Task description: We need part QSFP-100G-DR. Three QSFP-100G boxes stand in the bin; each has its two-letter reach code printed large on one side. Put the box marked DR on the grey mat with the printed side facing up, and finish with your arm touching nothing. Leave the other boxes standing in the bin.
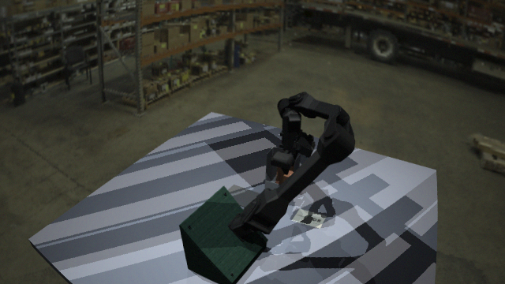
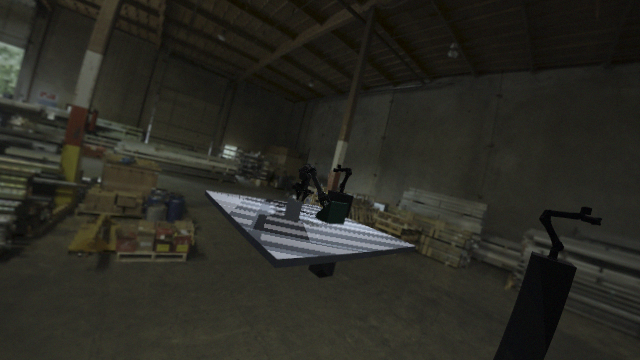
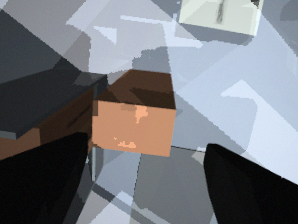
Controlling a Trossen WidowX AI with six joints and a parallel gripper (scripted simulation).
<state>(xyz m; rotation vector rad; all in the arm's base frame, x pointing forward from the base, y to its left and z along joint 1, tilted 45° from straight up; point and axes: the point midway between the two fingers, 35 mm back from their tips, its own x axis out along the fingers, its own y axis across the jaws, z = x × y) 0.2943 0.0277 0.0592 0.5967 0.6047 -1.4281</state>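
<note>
Right now my gripper tip is 14 cm to the right of the grey mat, 14 cm above it and 4 cm past it. Round my gripper tip: white card: 14 cm below, 11 cm to the right, 5 cm behind.
</note>
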